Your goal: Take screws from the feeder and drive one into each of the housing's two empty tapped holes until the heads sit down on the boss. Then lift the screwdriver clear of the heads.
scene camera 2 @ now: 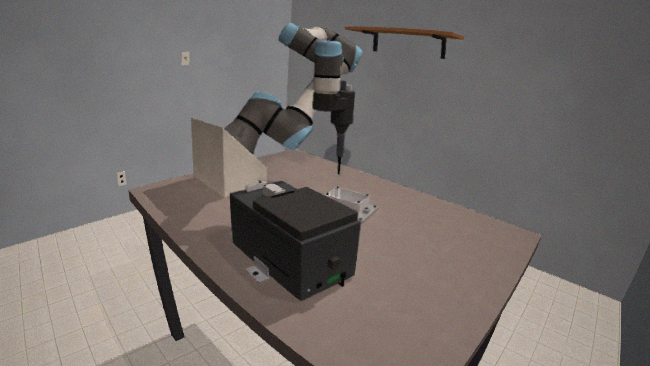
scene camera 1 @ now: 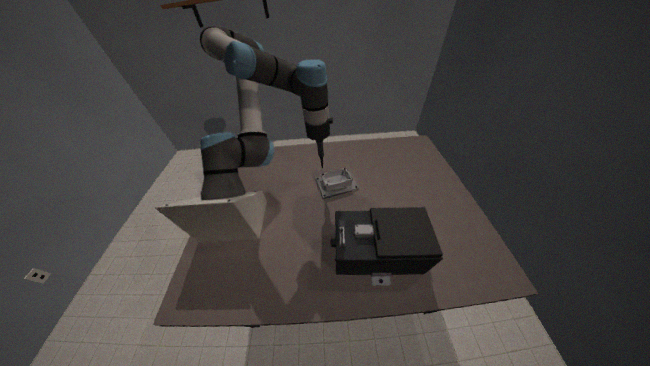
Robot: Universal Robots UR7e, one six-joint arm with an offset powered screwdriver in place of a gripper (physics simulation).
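Note:
The screwdriver (scene camera 1: 322,166) (scene camera 2: 339,172) hangs upright with its thin dark bit pointing down. Its tip is a little above the back left corner of the housing in scene camera 1, with a gap below it in scene camera 2. Whether a screw is on the tip is too small to tell. The housing (scene camera 1: 337,186) (scene camera 2: 351,199) is a pale open box on a flat plate. Dark spots show at its corners; I cannot tell screw heads from empty holes. The black screw feeder (scene camera 1: 406,232) (scene camera 2: 300,211) stands in front of the housing in scene camera 1.
The brown table (scene camera 1: 470,260) (scene camera 2: 440,270) carries everything. A beige angled stand (scene camera 1: 215,217) (scene camera 2: 207,155) is beside the arm's base. A small metal bracket (scene camera 1: 381,280) (scene camera 2: 257,273) is at the feeder's side. An orange-brown shelf (scene camera 2: 405,32) is on the wall.

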